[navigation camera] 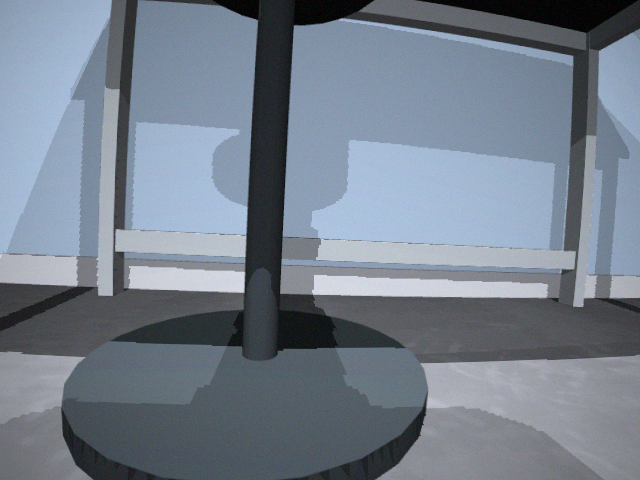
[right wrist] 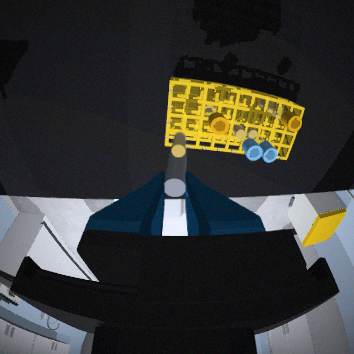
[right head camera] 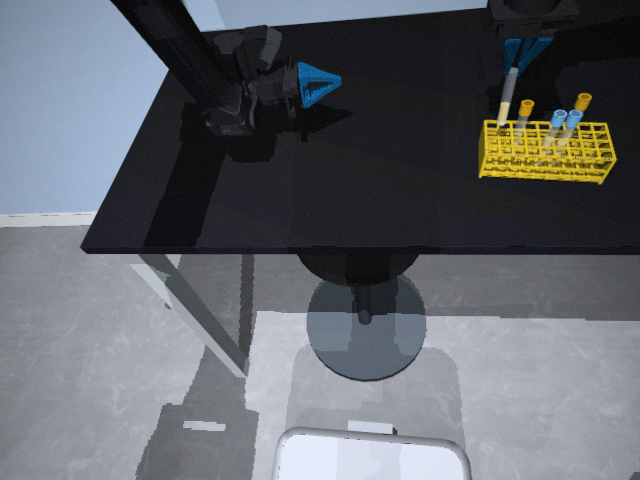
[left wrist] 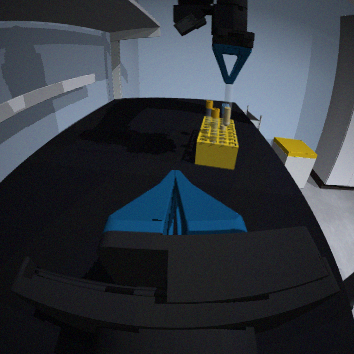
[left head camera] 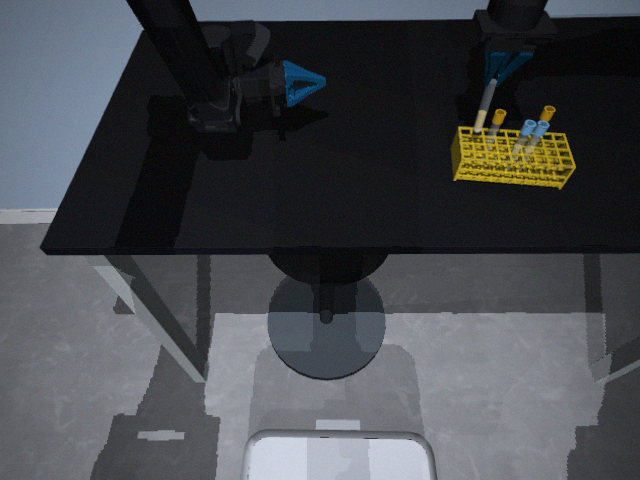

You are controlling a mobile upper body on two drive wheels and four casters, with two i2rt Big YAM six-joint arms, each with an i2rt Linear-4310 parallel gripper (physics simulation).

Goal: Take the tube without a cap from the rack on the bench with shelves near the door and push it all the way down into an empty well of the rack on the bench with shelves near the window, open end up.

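My right gripper (left head camera: pixel 492 83) (right head camera: pixel 511 73) (left wrist: pixel 227 83) (right wrist: pixel 174 178) is shut on the upper end of a clear, uncapped tube (left head camera: pixel 484 104) (right head camera: pixel 506 98) (left wrist: pixel 228 94) (right wrist: pixel 177 162) with a tan filling, open end up. The tube's rounded bottom is at or just above the top grid of the yellow rack (left head camera: pixel 455 155) (right head camera: pixel 481 155) (left wrist: pixel 216 156), at its back left corner; whether it is inside a well I cannot tell. Two orange-capped tubes (left head camera: pixel 499 116) (right wrist: pixel 219 123) and two blue-capped tubes (left head camera: pixel 527 127) (right wrist: pixel 253 151) stand in the rack. My left gripper (left head camera: pixel 324 81) (right head camera: pixel 340 80) (left wrist: pixel 174 177) is shut and empty, left of the rack.
The rack stands on the black bench top (left head camera: pixel 336 180) (right head camera: pixel 361 180). A shelf (left wrist: pixel 75 10) runs above the bench in the left wrist view. A white box with a yellow lid (left wrist: pixel 295 146) (right wrist: pixel 325 226) stands beyond the edge. A stool's round base (left head camera: pixel 326 356) (navigation camera: pixel 206 428) stands on the floor.
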